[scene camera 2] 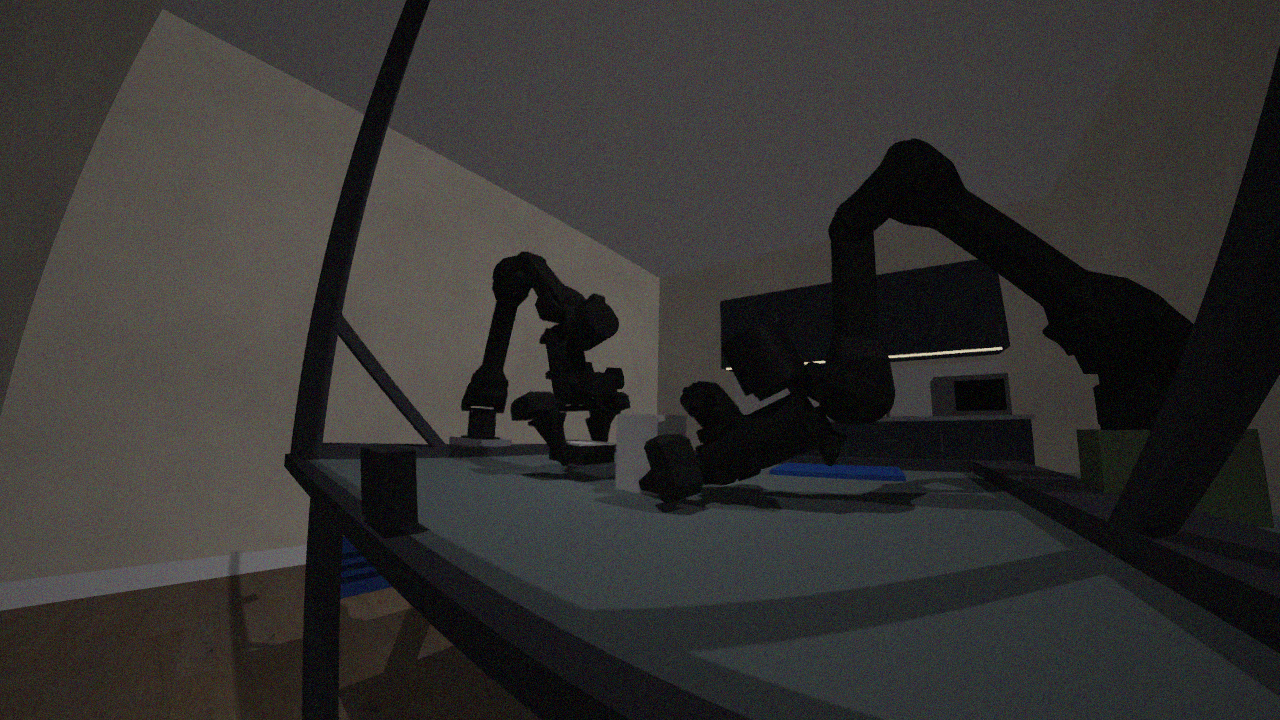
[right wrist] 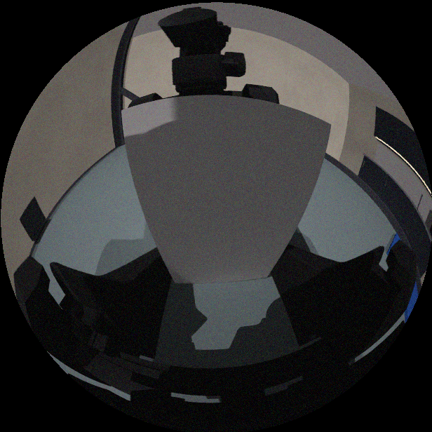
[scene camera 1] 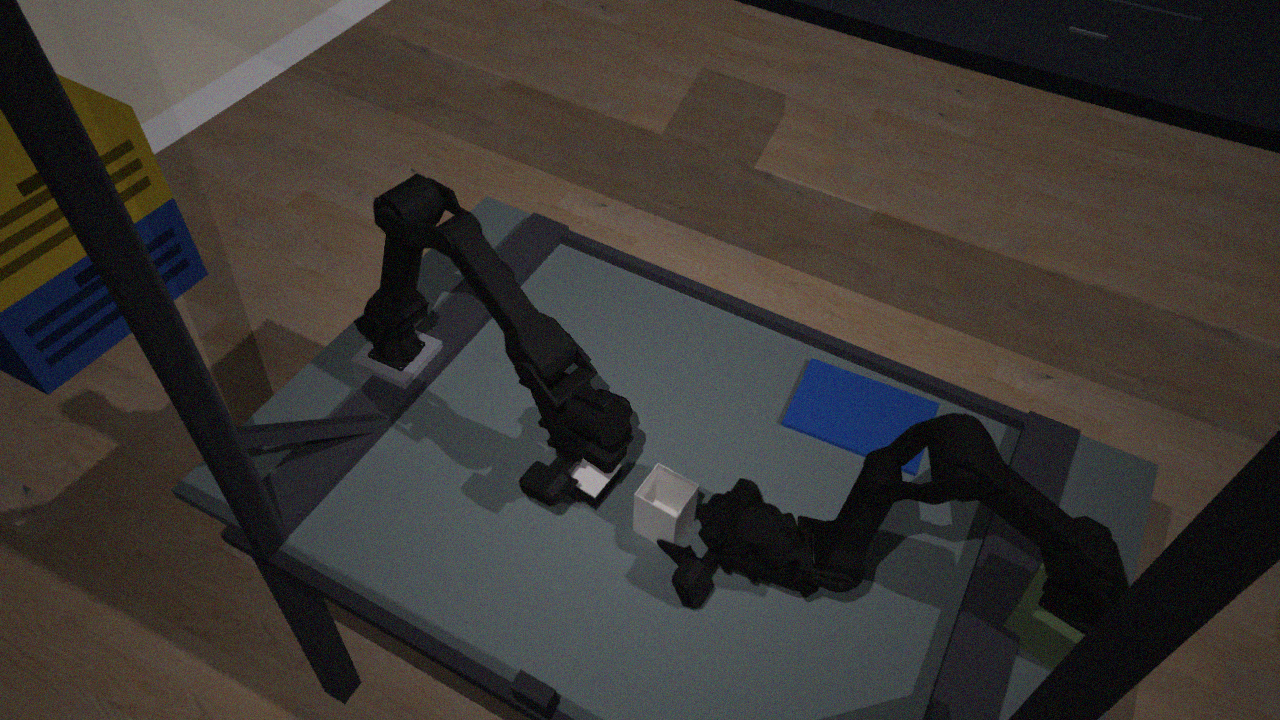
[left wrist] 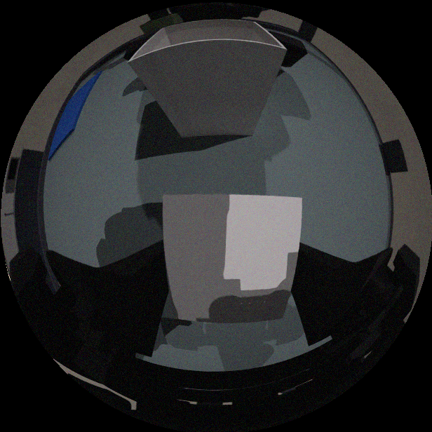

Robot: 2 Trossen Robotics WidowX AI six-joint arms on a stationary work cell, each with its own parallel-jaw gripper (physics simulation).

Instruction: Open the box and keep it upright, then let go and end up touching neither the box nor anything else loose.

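Places are measured from the left arm's base along level axes (x back, y right, z up), in metres.
Where they show: left gripper, between the fingertips: (scene camera 2: 584, 462) (scene camera 1: 592, 481); left arm's base, origin of its link: (scene camera 2: 480, 438) (scene camera 1: 397, 350); right arm's base, origin of its link: (scene camera 2: 1150, 429) (scene camera 1: 1073, 602).
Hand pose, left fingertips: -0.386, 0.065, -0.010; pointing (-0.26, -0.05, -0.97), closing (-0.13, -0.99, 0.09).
Each offset is from my left fingertips to the top centre of the thing, as dx, dy, dz. Level surfaces: height alone.
The pale box @(-0.117, +0.004, +0.071) (scene camera 1: 659, 522) (scene camera 2: 630, 456) (left wrist: 220, 90) (right wrist: 225, 190) stands upright on the table with its top open. My right gripper (scene camera 1: 687, 530) (right wrist: 220, 245) is shut on the box's sides, low down. The box's lid @(+0.007, +0.000, +0.031) (scene camera 1: 590, 478) (left wrist: 260, 235) is off the box and level, a short way to its left in scene camera 1, with a gap between them. My left gripper (scene camera 1: 585, 481) (left wrist: 229, 242) points down and is shut on the lid, very low over the table. Whether the lid touches the table cannot be told.
A flat blue panel @(-0.304, -0.322, -0.015) (scene camera 1: 854, 410) (scene camera 2: 836, 471) lies on the table @(dz -0.024) (scene camera 1: 465, 573) toward the back right. A small dark block @(-0.087, +0.301, +0.034) (scene camera 1: 535, 691) (scene camera 2: 389, 490) is on the front edge. Dark frame posts (scene camera 1: 152, 295) (scene camera 2: 331, 331) rise at the table's sides.
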